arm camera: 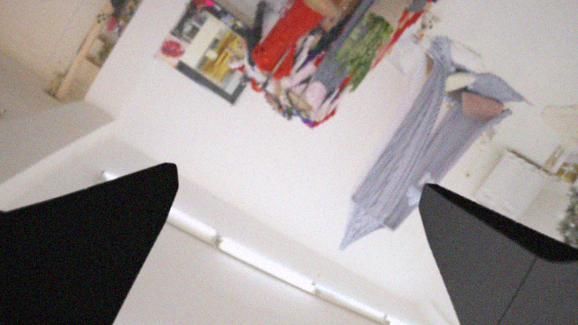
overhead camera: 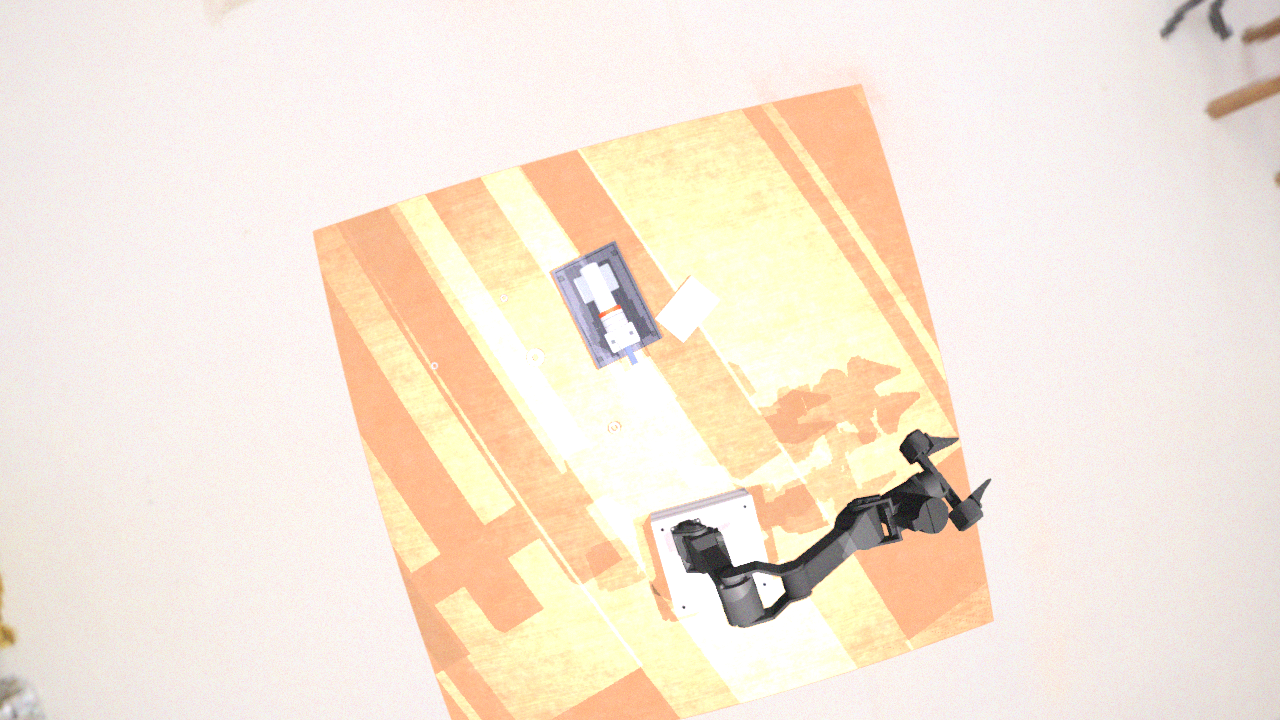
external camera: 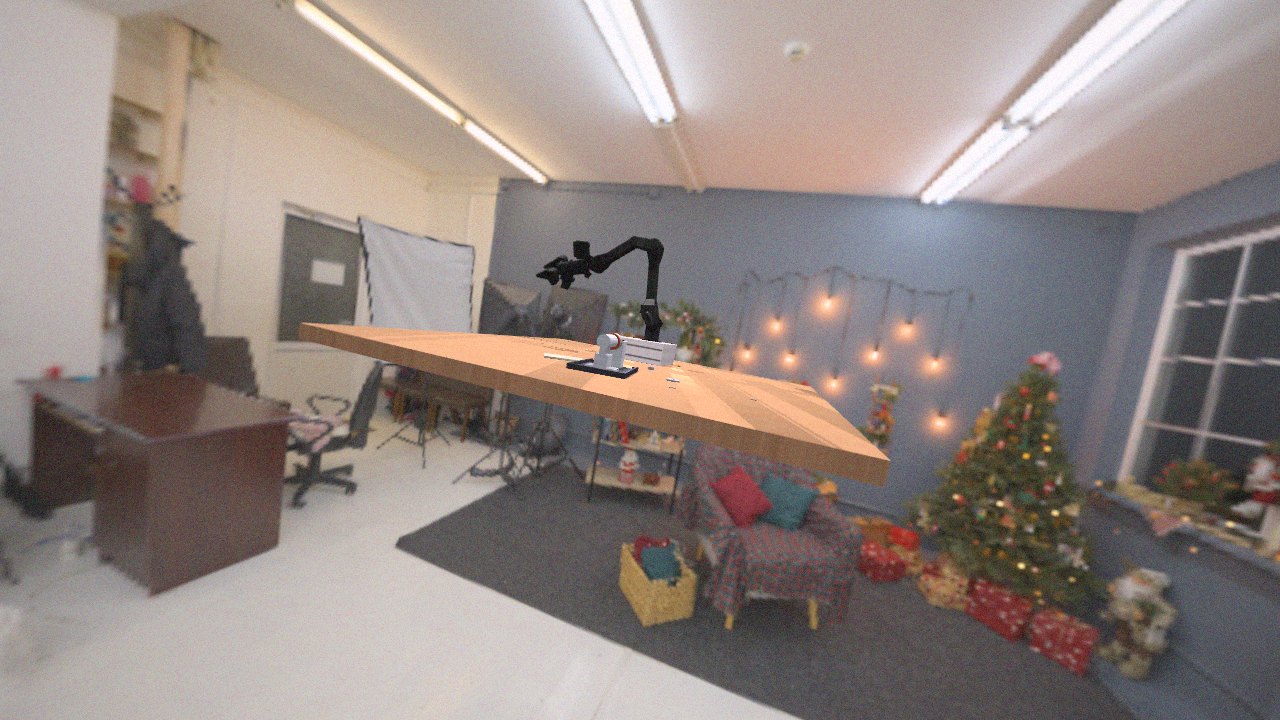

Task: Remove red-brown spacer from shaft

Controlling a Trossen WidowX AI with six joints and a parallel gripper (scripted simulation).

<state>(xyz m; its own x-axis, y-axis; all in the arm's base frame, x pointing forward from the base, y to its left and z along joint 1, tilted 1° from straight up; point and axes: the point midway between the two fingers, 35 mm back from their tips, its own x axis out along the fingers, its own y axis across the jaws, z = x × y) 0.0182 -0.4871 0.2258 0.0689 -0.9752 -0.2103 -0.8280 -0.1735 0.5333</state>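
Right now the dark grey shaft is 53 cm to the left of my gripper tip, 44 cm ahead of it and 22 cm below it. From my gripper tip the other things lie so: red-brown spacer 53 cm to the left, 46 cm ahead, 22 cm below; cream flat block 42 cm ahead, 38 cm to the left, 29 cm below.
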